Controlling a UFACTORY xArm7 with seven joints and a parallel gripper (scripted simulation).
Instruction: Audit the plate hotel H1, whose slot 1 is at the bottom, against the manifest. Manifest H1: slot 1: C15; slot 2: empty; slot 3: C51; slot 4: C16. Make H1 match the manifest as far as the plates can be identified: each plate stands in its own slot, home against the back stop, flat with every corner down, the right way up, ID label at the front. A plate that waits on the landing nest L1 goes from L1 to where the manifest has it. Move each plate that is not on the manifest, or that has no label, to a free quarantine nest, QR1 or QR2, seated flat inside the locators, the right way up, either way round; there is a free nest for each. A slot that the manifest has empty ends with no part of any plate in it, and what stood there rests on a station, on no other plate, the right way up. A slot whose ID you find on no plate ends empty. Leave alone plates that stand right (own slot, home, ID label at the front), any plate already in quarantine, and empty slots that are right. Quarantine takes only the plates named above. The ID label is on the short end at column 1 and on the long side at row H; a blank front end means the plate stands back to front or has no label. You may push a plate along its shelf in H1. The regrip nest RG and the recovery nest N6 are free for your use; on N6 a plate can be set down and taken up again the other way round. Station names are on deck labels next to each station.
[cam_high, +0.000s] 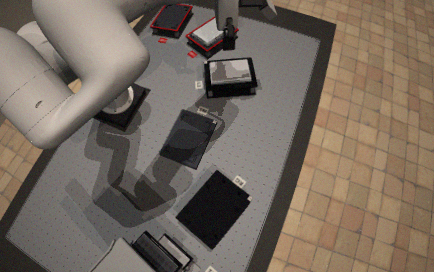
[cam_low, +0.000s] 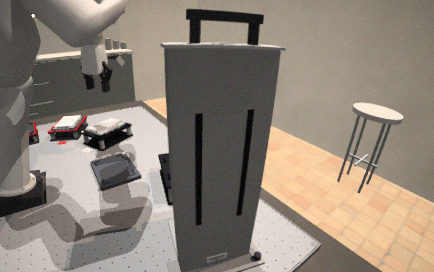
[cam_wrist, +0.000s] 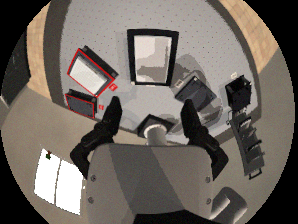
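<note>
Now: the white plate 1 cm ahead of my hand and 16 cm below it. Round my hand: H1 deck label (14 cm ahead, 57 cm to the right, 21 cm below); then tall grey tower (66 cm to the right, 2 cm below).
</note>
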